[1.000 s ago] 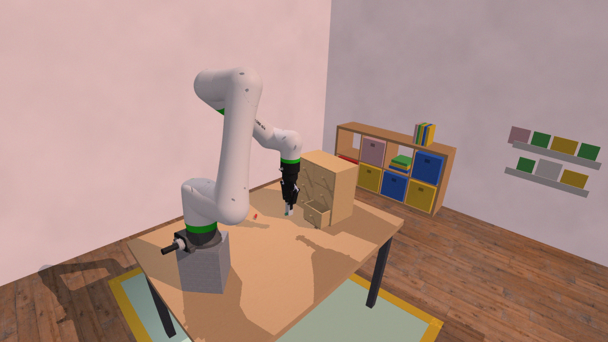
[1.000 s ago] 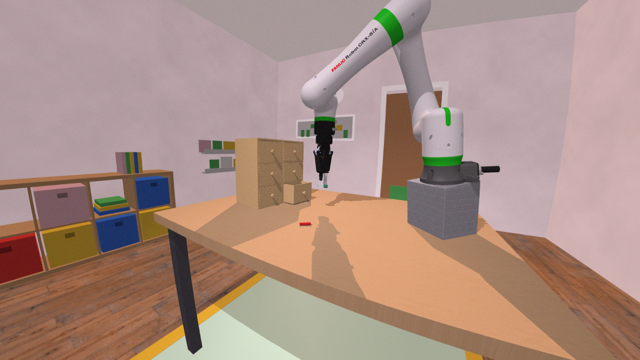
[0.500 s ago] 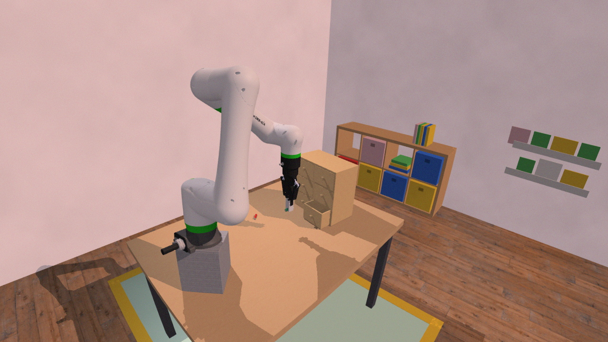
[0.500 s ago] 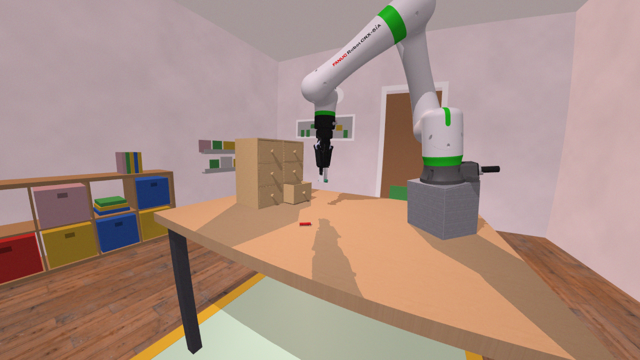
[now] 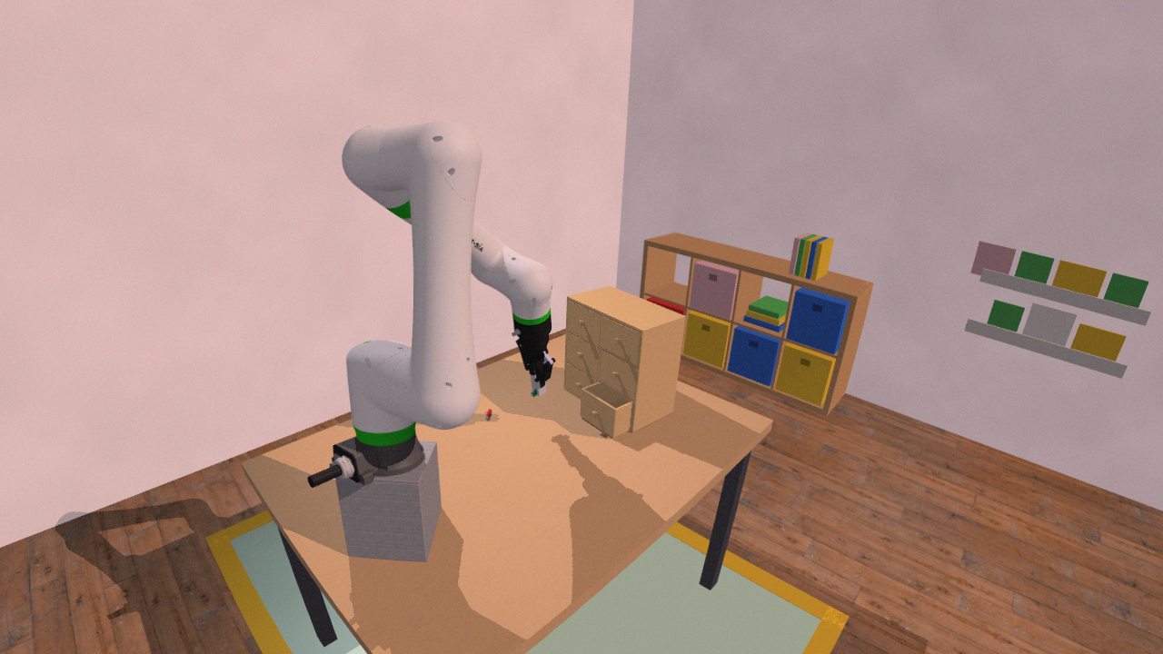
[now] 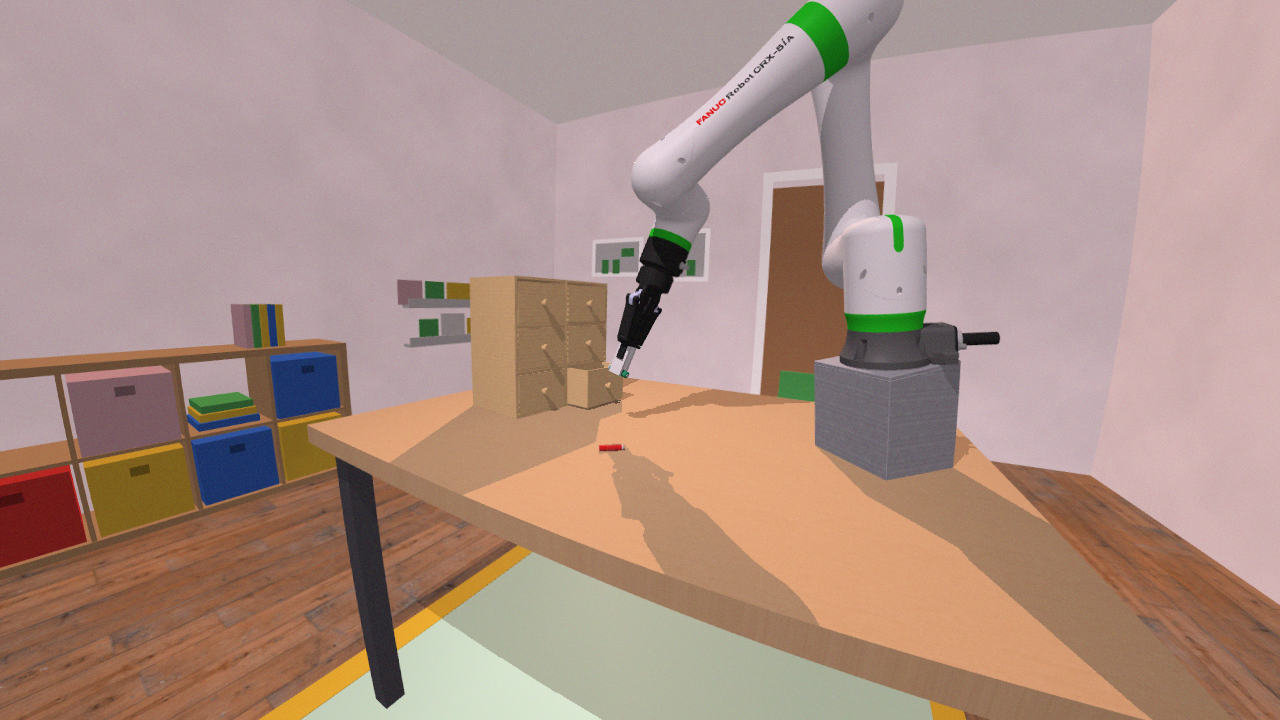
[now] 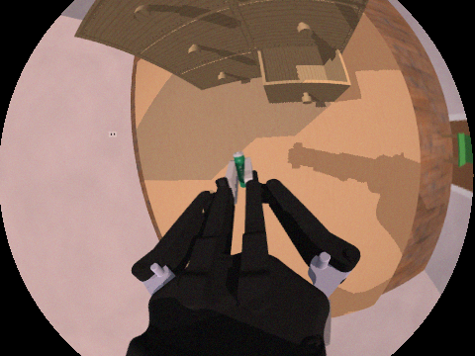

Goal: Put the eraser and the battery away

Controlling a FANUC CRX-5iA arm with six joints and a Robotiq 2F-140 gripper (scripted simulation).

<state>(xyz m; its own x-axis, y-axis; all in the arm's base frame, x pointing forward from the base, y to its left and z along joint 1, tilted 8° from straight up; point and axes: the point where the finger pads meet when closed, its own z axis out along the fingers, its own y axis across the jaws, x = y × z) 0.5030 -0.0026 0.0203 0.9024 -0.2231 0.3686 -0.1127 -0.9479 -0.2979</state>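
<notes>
My gripper is now 3 cm above the green AA battery and 1 cm short of it. Also, from my hand: eraser 28 cm ahead, 15 cm to the right, 8 cm above; then red object 15 cm to the left, 14 cm below, 4 cm behind.
</notes>
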